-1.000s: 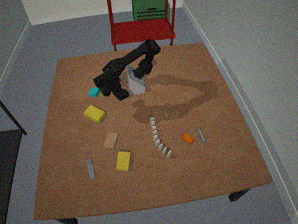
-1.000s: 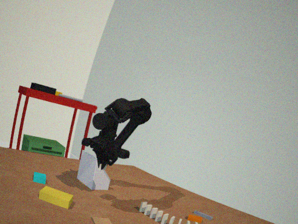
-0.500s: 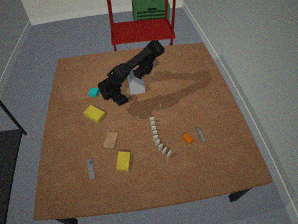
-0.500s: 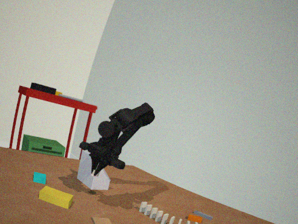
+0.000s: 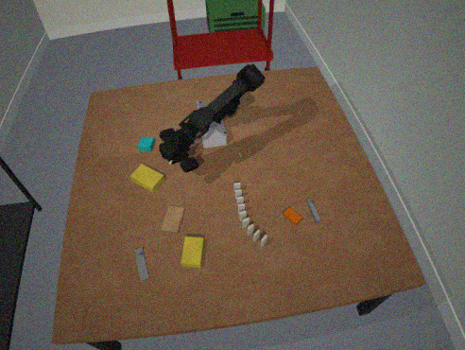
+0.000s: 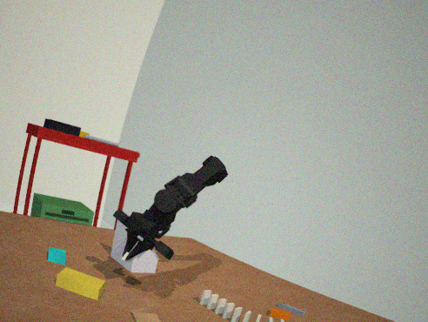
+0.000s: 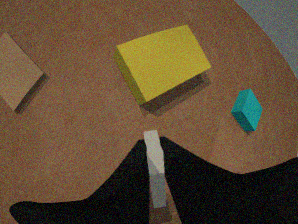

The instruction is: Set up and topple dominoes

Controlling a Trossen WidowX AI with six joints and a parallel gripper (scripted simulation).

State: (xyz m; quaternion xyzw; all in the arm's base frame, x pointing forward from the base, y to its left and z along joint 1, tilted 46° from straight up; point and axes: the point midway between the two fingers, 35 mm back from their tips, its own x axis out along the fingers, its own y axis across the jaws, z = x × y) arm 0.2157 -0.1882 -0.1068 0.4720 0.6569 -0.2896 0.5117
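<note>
Right now my gripper tip is 18 cm short of the tan block, 10 cm above it and 4 cm to the left of it. Also, from my gripper tip: yellow block (11 cm to the right, 9 cm below, 3 cm behind); teal block (23 cm behind, 9 cm to the right, 9 cm below); orange block (39 cm to the left, 30 cm ahead, 10 cm below).
</note>
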